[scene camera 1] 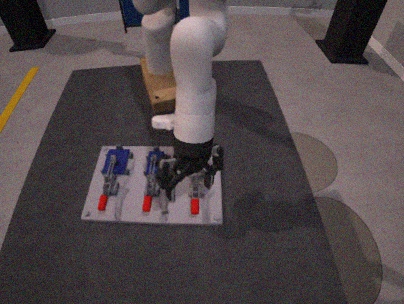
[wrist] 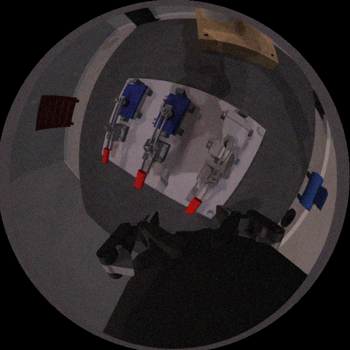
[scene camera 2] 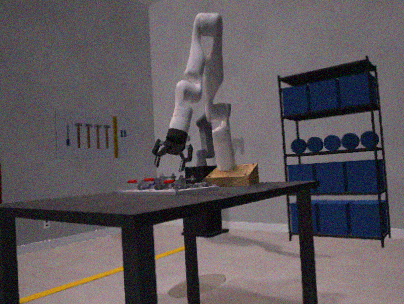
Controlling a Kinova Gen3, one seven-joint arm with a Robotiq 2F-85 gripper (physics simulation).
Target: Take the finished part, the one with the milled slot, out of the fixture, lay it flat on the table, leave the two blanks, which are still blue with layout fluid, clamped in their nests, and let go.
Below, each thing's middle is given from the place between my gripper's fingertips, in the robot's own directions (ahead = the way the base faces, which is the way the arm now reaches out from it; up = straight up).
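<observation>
Where is the finished part [wrist: 233,124]? My hand is past it by 130 mm, to the right of it by 20 mm and 70 mm above it. The white fixture plate [scene camera 1: 127,207], counted from my hand, is 90 mm behind, 90 mm to the right of it and 80 mm below it.
</observation>
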